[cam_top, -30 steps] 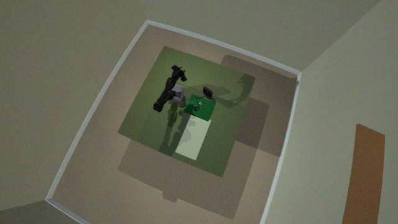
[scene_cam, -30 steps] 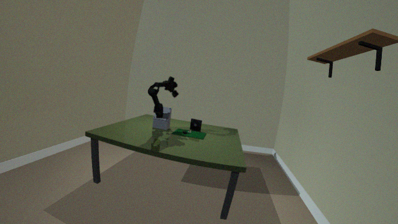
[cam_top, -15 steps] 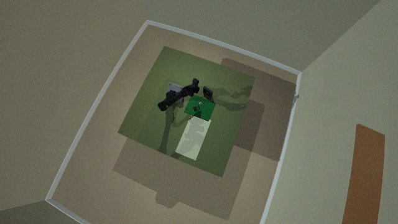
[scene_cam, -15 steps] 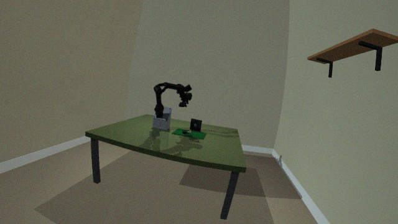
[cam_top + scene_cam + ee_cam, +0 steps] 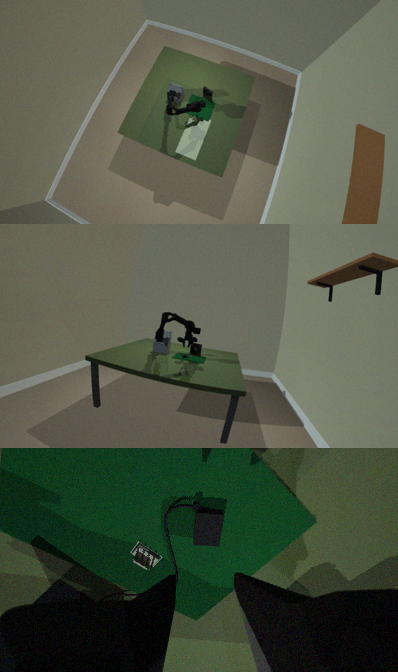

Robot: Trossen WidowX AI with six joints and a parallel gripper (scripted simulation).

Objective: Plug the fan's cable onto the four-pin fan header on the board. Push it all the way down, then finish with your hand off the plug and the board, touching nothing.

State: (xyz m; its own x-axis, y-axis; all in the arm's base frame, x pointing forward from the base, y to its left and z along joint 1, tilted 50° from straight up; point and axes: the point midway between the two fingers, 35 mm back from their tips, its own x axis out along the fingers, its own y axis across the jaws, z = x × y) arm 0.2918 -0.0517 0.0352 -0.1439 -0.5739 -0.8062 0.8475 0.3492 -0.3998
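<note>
Right now the dark plug is 9 cm below my gripper tip and 1 cm to the right of it. From my gripper tip the other things lie so: four-pin header: 10 cm below, 7 cm to the left, 4 cm ahead; then green board: 12 cm below, 4 cm ahead, 3 cm to the left; then black fan: 21 cm to the left, 8 cm ahead, 4 cm below.
</note>
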